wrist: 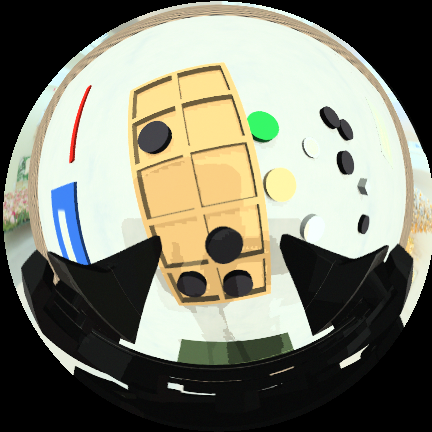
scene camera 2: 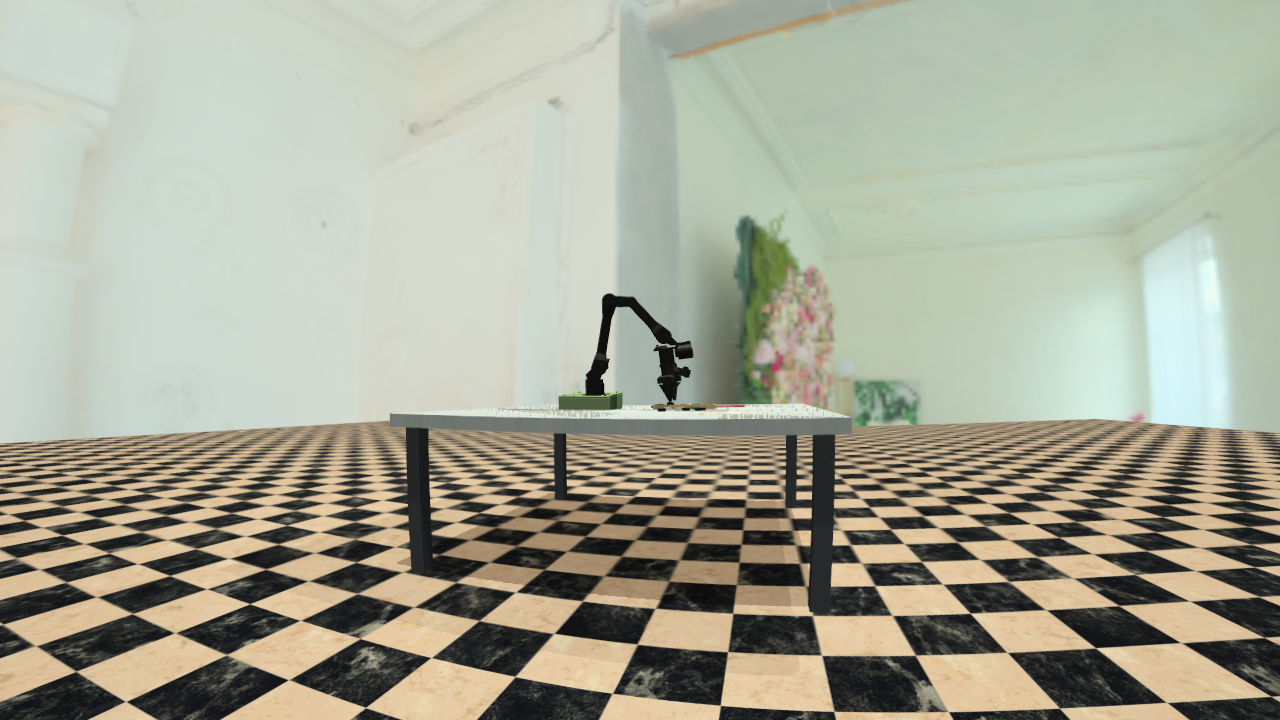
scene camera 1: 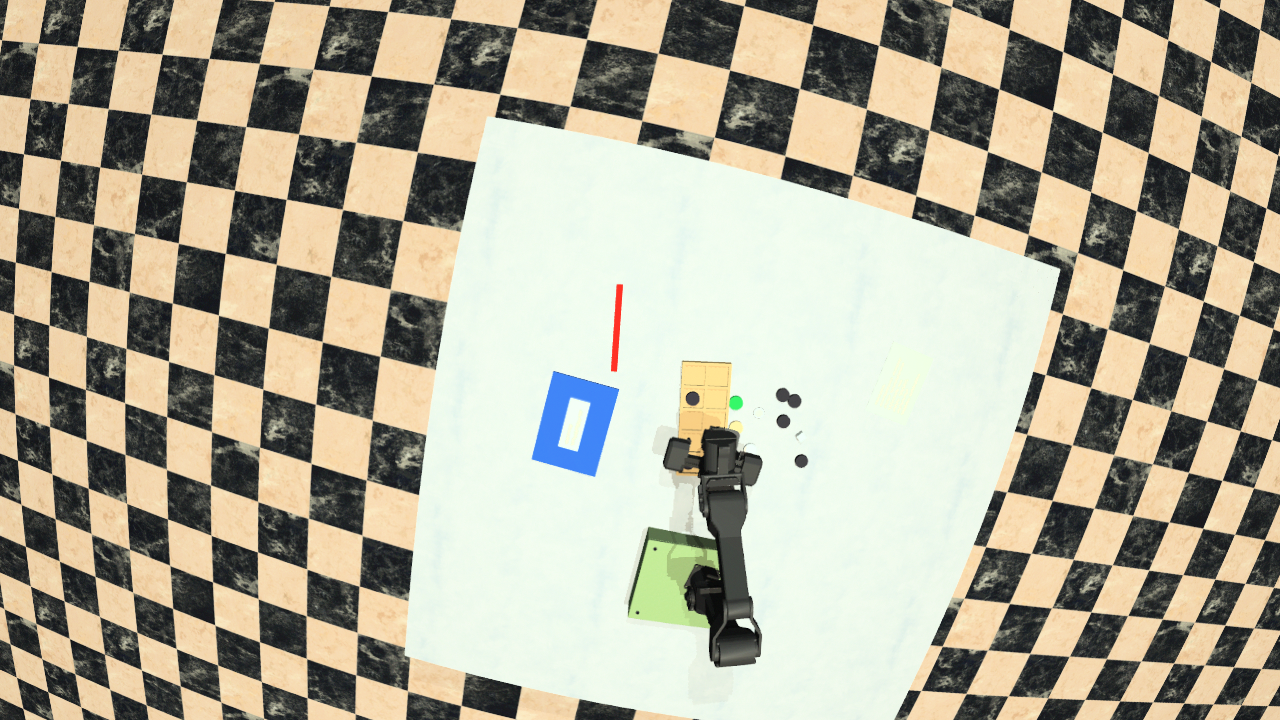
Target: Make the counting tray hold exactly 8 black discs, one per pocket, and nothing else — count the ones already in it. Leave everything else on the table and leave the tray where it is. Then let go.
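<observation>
The tan counting tray [scene camera 1: 717, 374] [wrist: 170, 187] has two columns of pockets. One black disc [scene camera 1: 692, 398] [wrist: 154, 137] sits in the left column, second row from the far end. Two black discs, a left one [wrist: 192, 284] and a right one [wrist: 237, 283], sit in the nearest row. Another black disc [wrist: 224, 245] is at the right pocket of the row before it, between my fingers but not gripped. My gripper [scene camera 1: 713, 460] [scene camera 2: 671, 400] [wrist: 221, 241] is open, low over the tray's near part, and hides it in scene camera 1. Several loose black discs [scene camera 1: 783, 420] [wrist: 345, 162] lie right of the tray.
Between tray and loose discs lie a green disc [scene camera 1: 735, 402] [wrist: 263, 126], a yellow disc [wrist: 280, 185] and two white discs [wrist: 311, 147] [wrist: 313, 228]. A grey piece [wrist: 362, 187] lies farther right. A blue frame [scene camera 1: 547, 420] and red bar [scene camera 1: 616, 327] lie left.
</observation>
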